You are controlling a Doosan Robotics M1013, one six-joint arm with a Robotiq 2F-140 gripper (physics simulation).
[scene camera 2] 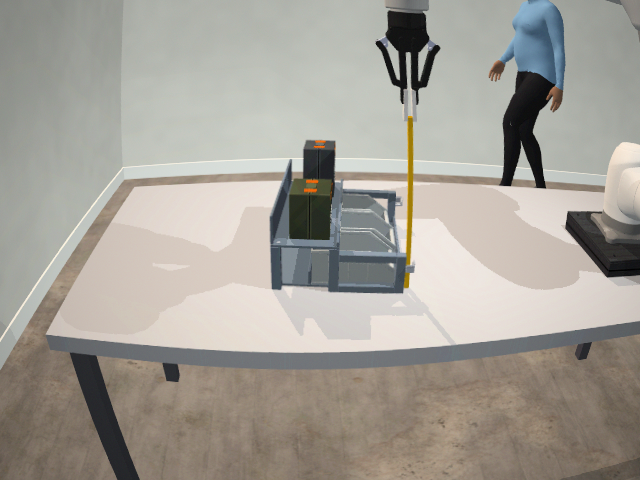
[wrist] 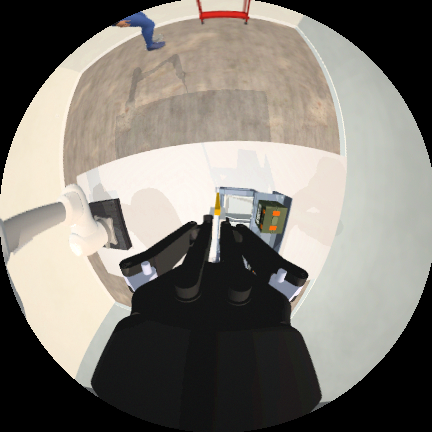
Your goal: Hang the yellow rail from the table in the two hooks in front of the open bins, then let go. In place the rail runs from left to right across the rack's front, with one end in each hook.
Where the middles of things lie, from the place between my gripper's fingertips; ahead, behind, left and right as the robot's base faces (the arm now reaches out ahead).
Scene:
I see the green case (scene camera 2: 310, 200) 220 mm below my hand, 190 mm ahead of it and 60 mm to the right of it. The rest, counted from my hand: dark case (scene camera 2: 318, 155) (290 mm to the right, 200 mm below, 190 mm ahead).

